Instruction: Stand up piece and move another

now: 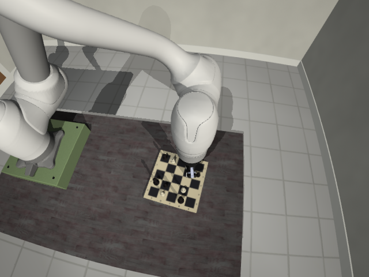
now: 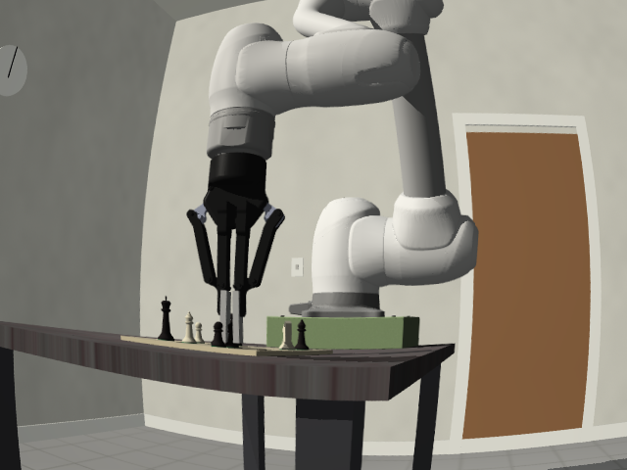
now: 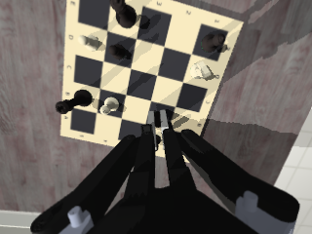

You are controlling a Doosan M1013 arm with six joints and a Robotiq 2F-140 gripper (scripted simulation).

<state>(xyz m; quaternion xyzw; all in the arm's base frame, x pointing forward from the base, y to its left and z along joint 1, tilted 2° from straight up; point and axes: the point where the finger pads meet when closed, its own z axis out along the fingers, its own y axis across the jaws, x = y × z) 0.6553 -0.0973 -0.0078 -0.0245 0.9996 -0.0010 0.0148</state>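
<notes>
My hand is 50 mm past the chessboard, 40 mm above it and 20 mm to the left of it. Round my hand: white pawn (110 mm behind, 80 mm to the right, 30 mm below).
</notes>
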